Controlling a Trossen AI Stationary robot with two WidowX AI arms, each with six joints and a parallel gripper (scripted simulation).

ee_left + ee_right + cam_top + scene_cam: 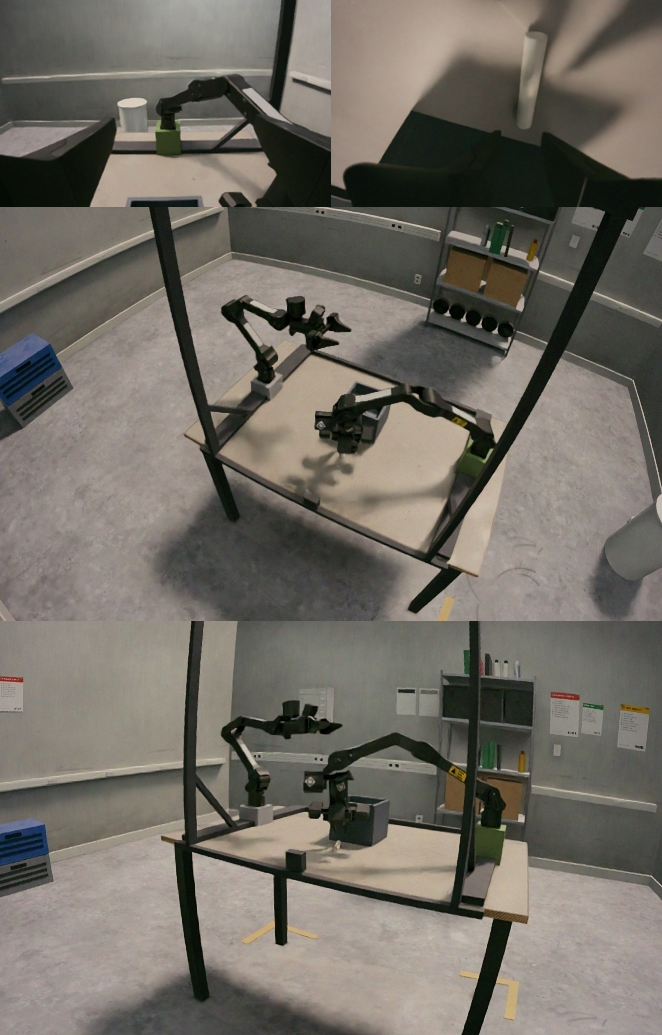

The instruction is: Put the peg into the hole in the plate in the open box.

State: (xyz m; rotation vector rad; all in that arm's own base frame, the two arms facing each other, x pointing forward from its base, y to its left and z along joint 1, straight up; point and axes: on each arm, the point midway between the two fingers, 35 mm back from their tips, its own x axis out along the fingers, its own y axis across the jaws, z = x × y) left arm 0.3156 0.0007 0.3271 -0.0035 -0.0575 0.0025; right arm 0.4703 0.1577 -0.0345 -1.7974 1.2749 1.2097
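The peg is 1 cm to the left of my right hand and 7 cm below it.
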